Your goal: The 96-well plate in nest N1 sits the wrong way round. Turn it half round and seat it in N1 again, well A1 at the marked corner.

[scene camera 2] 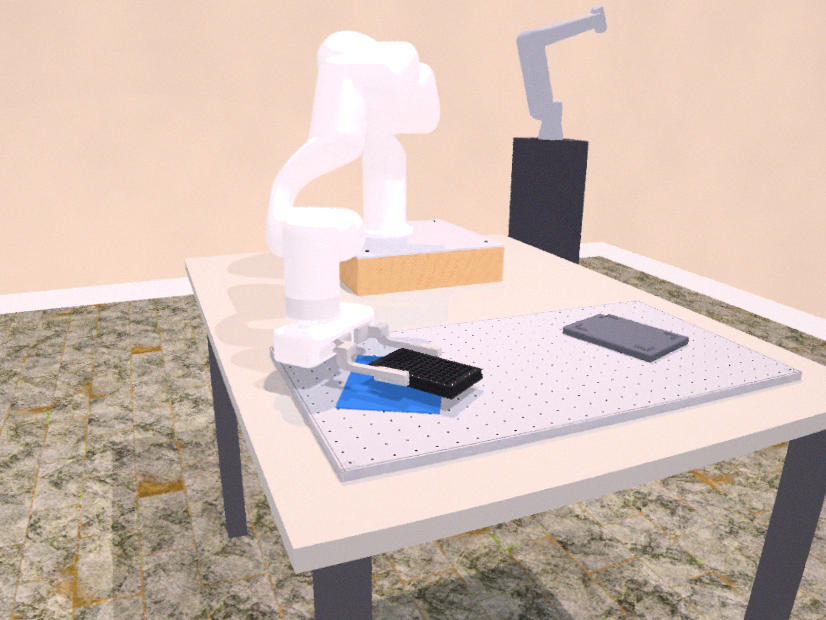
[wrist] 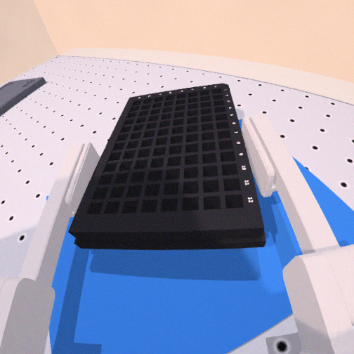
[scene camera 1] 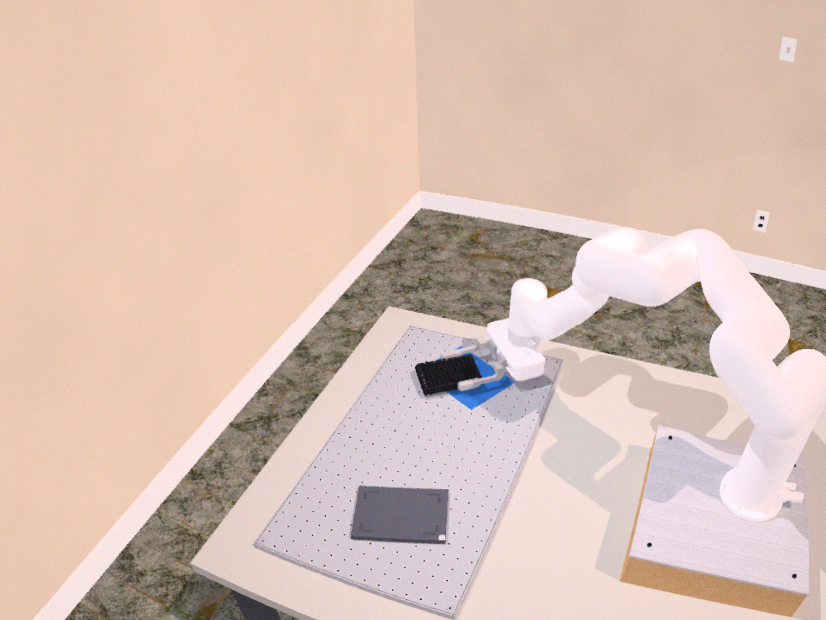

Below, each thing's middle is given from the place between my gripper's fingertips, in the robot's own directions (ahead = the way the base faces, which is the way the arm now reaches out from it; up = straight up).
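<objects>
Counting from my hand, there's the dark grey nest (scene camera 1: 395, 514), which is 20 mm below, 380 mm to the left and 30 mm behind. The blue square (scene camera 2: 361, 392) is 30 mm below my hand, 30 mm behind it and 30 mm to the right, and the black 96-well plate (scene camera 2: 431, 374) is 10 mm below my hand.
</objects>
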